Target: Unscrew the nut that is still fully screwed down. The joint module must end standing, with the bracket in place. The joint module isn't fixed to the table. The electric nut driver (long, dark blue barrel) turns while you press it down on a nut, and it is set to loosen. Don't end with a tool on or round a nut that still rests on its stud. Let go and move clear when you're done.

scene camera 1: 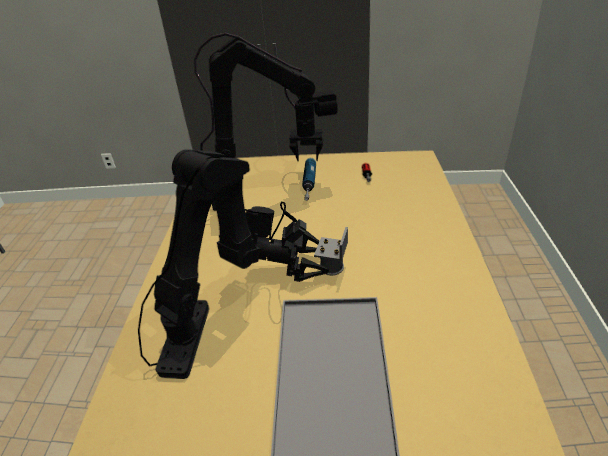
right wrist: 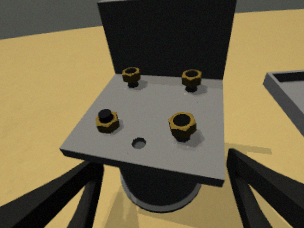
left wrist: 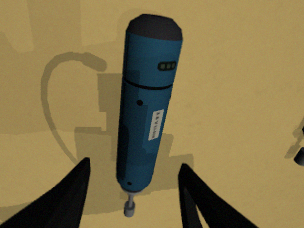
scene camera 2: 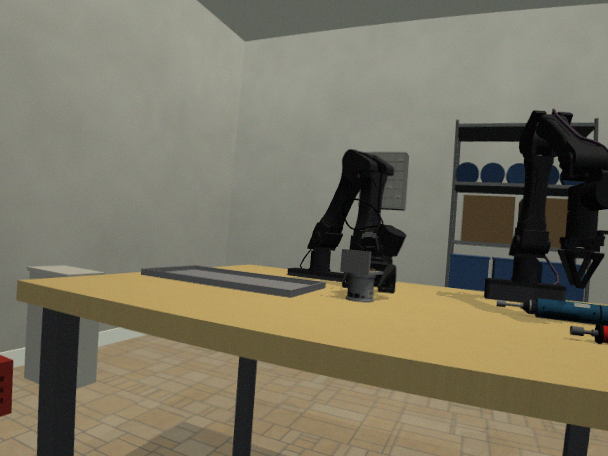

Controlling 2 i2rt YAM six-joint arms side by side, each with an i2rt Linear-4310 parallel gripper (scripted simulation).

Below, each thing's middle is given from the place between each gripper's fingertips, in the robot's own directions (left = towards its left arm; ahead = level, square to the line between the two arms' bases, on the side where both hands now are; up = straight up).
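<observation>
From my right hand: joint module (scene camera 2: 360, 287), 20 mm ahead. Bracket (right wrist: 163, 47), 20 mm ahead, 40 mm above. Grey tray (scene camera 1: 332, 384), 330 mm to the right, 10 mm ahead, 20 mm below.
My left gripper (scene camera 2: 576, 286): 60 mm short of the bracket, 440 mm to the left of it, 10 mm above it. From my left hand: joint module, 60 mm ahead, 440 mm to the right, 50 mm below; grey tray, 50 mm ahead, 770 mm to the right, 70 mm below.
</observation>
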